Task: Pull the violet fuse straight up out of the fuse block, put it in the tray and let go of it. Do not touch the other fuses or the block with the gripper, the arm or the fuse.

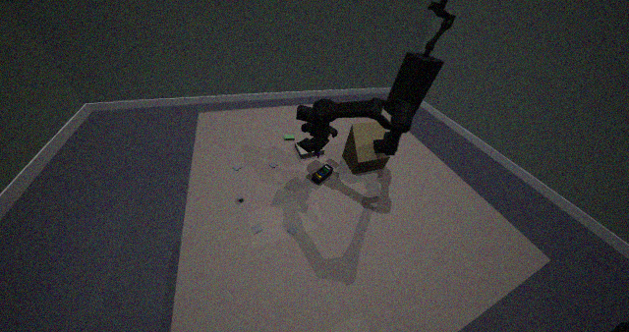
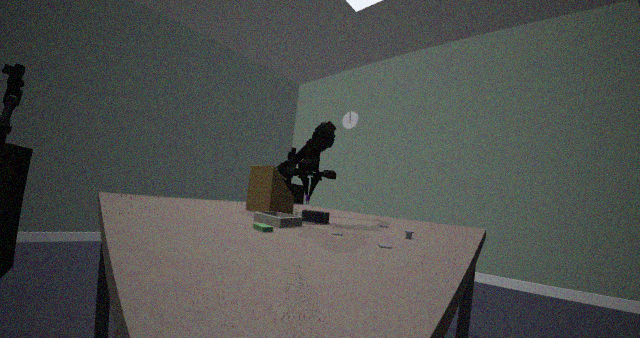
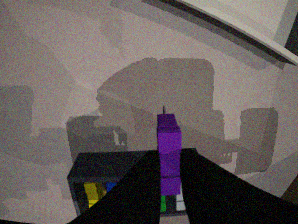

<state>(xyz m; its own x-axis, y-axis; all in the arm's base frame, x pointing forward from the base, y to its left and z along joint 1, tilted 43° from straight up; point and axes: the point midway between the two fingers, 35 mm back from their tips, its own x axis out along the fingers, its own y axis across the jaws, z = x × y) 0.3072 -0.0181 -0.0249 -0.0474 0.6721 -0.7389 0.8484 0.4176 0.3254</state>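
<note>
The grey tray is 12 cm to the right of my gripper tip and 10 cm below it. The rest, counted from my gripper tip: violet fuse 1 cm below.
</note>
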